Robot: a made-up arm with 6 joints. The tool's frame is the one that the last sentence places. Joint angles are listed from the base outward.
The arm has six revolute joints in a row. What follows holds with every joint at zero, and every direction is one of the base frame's. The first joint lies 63 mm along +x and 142.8 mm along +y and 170.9 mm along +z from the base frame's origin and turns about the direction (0.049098, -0.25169, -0.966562). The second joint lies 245.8 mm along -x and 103.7 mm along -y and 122.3 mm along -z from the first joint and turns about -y. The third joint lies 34.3 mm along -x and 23.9 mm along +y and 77.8 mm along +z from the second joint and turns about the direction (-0.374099, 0.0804, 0.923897). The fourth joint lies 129.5 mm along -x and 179 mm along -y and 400.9 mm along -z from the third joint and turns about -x. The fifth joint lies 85 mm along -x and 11.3 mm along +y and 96.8 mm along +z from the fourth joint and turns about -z. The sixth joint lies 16.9 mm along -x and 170.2 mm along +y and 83.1 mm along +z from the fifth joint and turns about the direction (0.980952, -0.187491, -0.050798). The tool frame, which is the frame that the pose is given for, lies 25.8 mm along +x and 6.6 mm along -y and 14.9 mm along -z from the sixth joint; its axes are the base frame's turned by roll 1.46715, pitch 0.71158 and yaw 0.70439 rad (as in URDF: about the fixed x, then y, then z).
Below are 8 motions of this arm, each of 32 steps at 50 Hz.
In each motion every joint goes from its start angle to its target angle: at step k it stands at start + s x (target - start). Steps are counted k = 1, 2, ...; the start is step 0. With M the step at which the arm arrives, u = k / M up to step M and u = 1 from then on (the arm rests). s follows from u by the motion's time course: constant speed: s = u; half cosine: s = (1 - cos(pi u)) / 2; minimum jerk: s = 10 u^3 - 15 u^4 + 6 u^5.
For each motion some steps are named. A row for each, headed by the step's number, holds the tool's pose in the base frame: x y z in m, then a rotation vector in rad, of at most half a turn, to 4 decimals.
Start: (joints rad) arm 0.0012 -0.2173 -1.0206 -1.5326 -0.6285 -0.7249
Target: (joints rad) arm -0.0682 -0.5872 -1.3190 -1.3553 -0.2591 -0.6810
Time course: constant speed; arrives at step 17
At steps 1, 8, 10, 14, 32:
1: -0.6421 0.1986 -0.0928 1.8215 -0.0785 0.2506
8: -0.6179 0.2167 -0.0060 1.9432 0.0335 -0.0518
10: -0.6079 0.2209 0.0158 1.9707 0.0597 -0.1427
14: -0.5845 0.2281 0.0550 2.0150 0.1034 -0.3297
32: -0.5647 0.2325 0.0802 2.0385 0.1277 -0.4739

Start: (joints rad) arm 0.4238 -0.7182 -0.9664 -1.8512 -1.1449 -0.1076
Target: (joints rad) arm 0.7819 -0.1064 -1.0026 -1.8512 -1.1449 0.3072
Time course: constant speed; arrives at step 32
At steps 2, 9, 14, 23, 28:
2: -0.6258 0.5700 -0.0247 1.5388 -0.8182 0.6544
9: -0.5704 0.6225 -0.1108 1.4059 -0.9844 0.8161
14: -0.5215 0.6537 -0.1697 1.2920 -1.0873 0.9298
23: -0.4171 0.6934 -0.2678 1.0517 -1.2340 1.1272
28: -0.3518 0.7053 -0.3168 0.9012 -1.2918 1.2311

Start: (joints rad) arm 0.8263 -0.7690 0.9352 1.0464 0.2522 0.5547
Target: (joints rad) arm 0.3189 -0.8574 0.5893 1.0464 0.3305 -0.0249
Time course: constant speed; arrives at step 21
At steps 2, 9, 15, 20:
2: -0.5218 0.3099 -0.2186 0.7281 1.2297 -0.0893
9: -0.5581 0.2468 -0.1783 0.5001 1.2974 -0.1729
15: -0.5802 0.1883 -0.1422 0.2870 1.3402 -0.2380
20: -0.5919 0.1375 -0.1116 0.0978 1.3626 -0.2872

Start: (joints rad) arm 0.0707 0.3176 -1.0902 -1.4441 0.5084 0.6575
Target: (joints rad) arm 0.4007 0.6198 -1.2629 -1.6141 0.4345 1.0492
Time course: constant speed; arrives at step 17
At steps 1, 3, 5, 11, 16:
1: -0.3846 0.1236 -0.2860 -2.1597 1.1090 -1.0758
3: -0.3685 0.1470 -0.3009 -2.0229 1.1689 -1.1608
5: -0.3504 0.1694 -0.3151 -1.8825 1.2193 -1.2419
11: -0.2850 0.2295 -0.3522 -1.4456 1.3135 -1.4606
16: -0.2193 0.2696 -0.3761 -1.0723 1.3276 -1.6135

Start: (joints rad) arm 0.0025 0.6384 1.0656 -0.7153 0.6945 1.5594
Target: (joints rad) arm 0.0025 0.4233 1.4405 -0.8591 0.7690 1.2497
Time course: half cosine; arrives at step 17
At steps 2, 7, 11, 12, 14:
2: -0.1043 -0.1642 0.0986 2.2790 0.7671 1.2892
7: -0.0739 -0.1555 0.1193 2.2200 0.9337 1.0729
11: -0.0373 -0.1397 0.1351 2.1269 1.1139 0.8479
12: -0.0290 -0.1355 0.1375 2.1028 1.1528 0.8005
14: -0.0158 -0.1281 0.1404 2.0620 1.2139 0.7272

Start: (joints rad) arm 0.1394 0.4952 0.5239 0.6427 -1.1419 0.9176
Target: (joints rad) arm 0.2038 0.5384 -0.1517 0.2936 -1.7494 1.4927
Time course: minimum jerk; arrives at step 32
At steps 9, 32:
9: -0.4349 -0.0717 -0.3244 0.4201 1.8370 0.5691
32: -0.4673 0.1068 -0.3442 1.1431 2.0466 1.2092

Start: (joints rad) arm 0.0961 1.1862 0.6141 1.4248 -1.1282 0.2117
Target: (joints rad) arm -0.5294 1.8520 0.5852 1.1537 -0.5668 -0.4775
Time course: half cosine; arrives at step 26
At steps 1, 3, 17, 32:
1: -0.0138 -0.2274 -0.3857 -0.6976 0.6161 -0.6785
3: -0.0003 -0.2283 -0.3810 -0.7105 0.5753 -0.6662
17: 0.2722 -0.1279 -0.2311 -0.6715 -0.4019 -0.4486
32: 0.3282 -0.0512 -0.1609 -0.4807 -0.7140 -0.4138

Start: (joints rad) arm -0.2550 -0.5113 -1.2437 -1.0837 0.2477 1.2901
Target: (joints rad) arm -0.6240 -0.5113 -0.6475 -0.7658 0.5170 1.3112
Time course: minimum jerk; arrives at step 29
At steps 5, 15, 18, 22, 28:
5: -0.4746 0.0234 0.0914 2.6882 -1.4837 0.4297
15: -0.3948 -0.1400 0.1138 2.9010 -0.8249 0.0642
18: -0.3530 -0.1884 0.1181 2.9118 -0.5657 -0.0458
22: -0.3065 -0.2296 0.1200 2.8889 -0.3053 -0.1367
28: -0.2821 -0.2474 0.1202 2.8660 -0.1766 -0.1740

